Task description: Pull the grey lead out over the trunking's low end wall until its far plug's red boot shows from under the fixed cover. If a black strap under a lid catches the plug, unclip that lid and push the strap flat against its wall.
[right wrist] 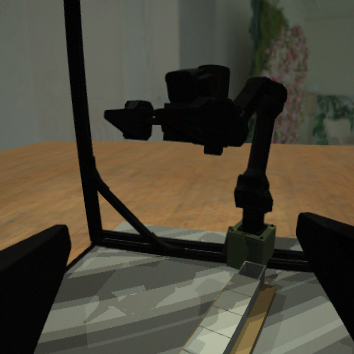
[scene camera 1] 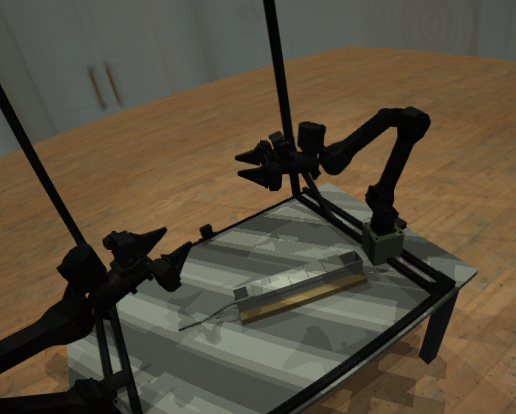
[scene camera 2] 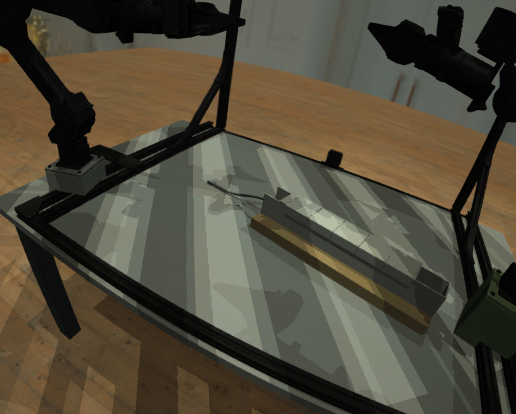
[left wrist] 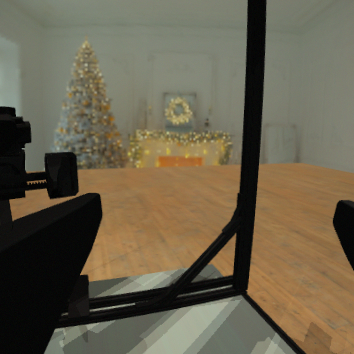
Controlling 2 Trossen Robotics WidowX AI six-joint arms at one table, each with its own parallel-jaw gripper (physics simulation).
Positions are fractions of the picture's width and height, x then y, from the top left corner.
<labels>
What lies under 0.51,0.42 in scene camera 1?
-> My left gripper.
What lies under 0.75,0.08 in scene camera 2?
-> My left gripper.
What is my left gripper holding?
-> Nothing.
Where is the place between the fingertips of my left gripper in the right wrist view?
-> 0.36,0.32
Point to a trunking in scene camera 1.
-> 0.49,0.75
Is my right gripper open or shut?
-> Open.
</labels>
